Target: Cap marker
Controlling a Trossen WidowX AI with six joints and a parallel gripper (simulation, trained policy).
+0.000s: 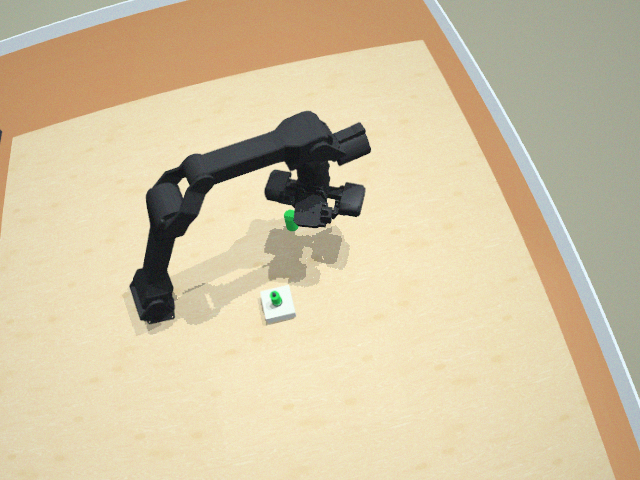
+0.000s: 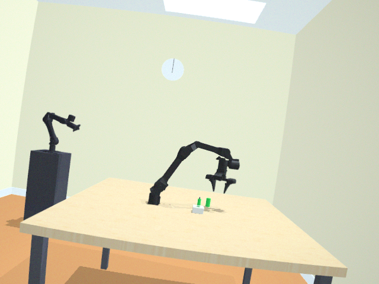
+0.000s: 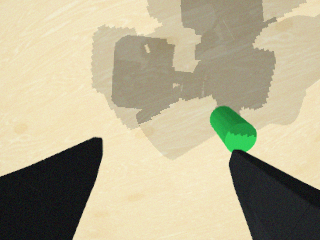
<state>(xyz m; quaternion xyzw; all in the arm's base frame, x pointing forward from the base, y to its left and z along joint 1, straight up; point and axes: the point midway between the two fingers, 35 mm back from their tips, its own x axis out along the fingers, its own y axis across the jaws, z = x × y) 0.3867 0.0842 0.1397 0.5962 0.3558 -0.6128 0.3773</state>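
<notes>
Now: the green cap 5 cm behind my gripper tip, 4 cm to the left of it and 8 cm below it. The rest, counted from my gripper tip: white holder block: 12 cm behind, 14 cm to the right, 9 cm below.
</notes>
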